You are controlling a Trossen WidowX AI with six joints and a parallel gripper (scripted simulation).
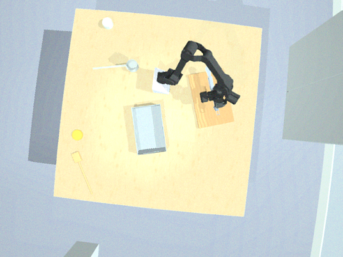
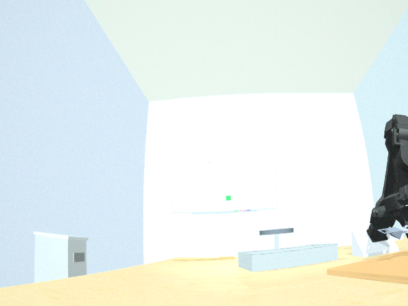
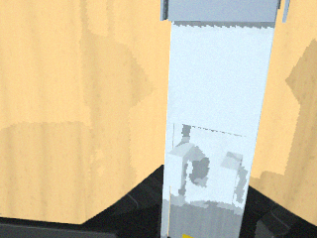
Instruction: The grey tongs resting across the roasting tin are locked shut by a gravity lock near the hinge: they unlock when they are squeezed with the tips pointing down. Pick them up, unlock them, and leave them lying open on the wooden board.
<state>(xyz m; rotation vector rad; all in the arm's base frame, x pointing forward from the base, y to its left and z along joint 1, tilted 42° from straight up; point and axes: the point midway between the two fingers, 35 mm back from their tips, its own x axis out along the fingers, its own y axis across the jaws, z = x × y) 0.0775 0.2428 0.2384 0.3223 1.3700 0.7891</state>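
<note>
My gripper tip is 1 cm past the yellow lock piece and 4 cm below it. The rest, counted from my gripper tip: wooden board 4 cm below; roasting tin 25 cm ahead, 38 cm to the right, 2 cm below.
</note>
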